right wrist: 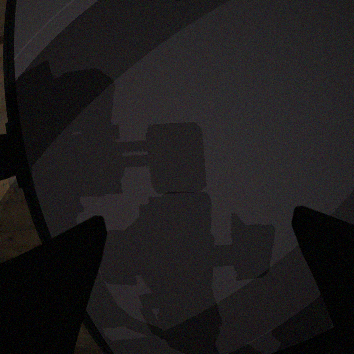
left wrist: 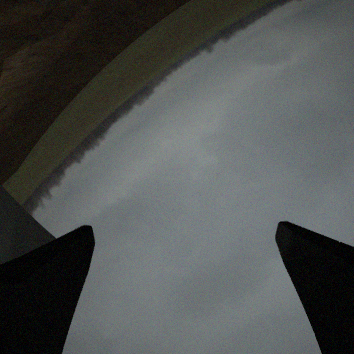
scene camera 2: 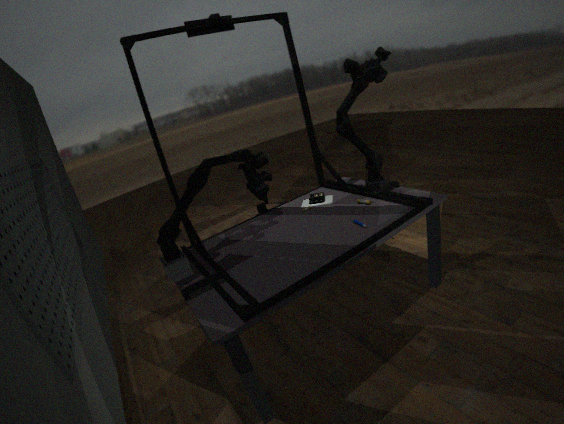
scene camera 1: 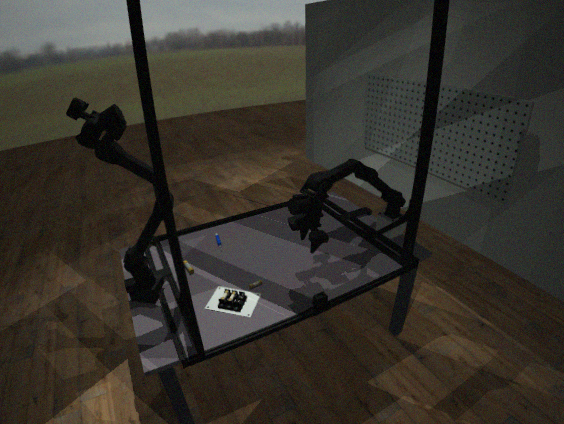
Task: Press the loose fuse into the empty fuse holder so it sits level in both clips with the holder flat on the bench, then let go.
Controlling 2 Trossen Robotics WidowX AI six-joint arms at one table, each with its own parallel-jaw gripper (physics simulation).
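Frame: origin at the left arm's base, x ahead, y left, z up, level; centimetres.
Where they show: left gripper, fingertip midpoint: (left wrist: 187, 235) (scene camera 2: 386, 59) (scene camera 1: 100, 111); right gripper, fingertip midpoint: (right wrist: 201, 222) (scene camera 2: 264, 201) (scene camera 1: 307, 246); left arm's base, origin of the base link: (scene camera 2: 375, 179) (scene camera 1: 145, 282); right arm's base, origin of the base link: (scene camera 2: 172, 257) (scene camera 1: 392, 214).
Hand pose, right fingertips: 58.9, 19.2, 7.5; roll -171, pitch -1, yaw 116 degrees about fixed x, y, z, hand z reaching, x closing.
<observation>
Each offset is from my right fingertips to the top centre of the thing, as dx, dy, dz. "spot": to the spot under its first point.
The black fuse holder {-25.2, -18.9, -9.3} (scene camera 1: 232, 300) (scene camera 2: 317, 198) sits on a white plate {spot: -31.4, -22.0, -12.6} (scene camera 1: 214, 305) (scene camera 2: 327, 201) and shows pale parts on top. A small yellowish cylinder {-18.7, -9.3, -11.4} (scene camera 1: 255, 284) lies beside the plate. A larger yellowish cylinder {-48.5, -2.2, -10.7} (scene camera 1: 188, 267) (scene camera 2: 364, 202) lies further off, at the left in scene camera 1. I cannot tell which is the loose fuse. My left gripper (left wrist: 187, 235) is open and empty, raised high, with sky between its fingers. My right gripper (right wrist: 201, 222) is open and empty above the table, away from the holder. Detail inside the clips is too small and dark to tell.
A blue cylinder {-41.1, +17.9, -11.4} (scene camera 1: 218, 240) (scene camera 2: 359, 223) lies on the table towards the far edge in scene camera 1. Black frame posts {spot: +39.7, +6.3, +45.4} (scene camera 1: 427, 125) (scene camera 2: 150, 120) rise at the table's sides. Dark shadows of the right arm fall on the table. A pegboard (scene camera 1: 450, 135) hangs on the wall.
</observation>
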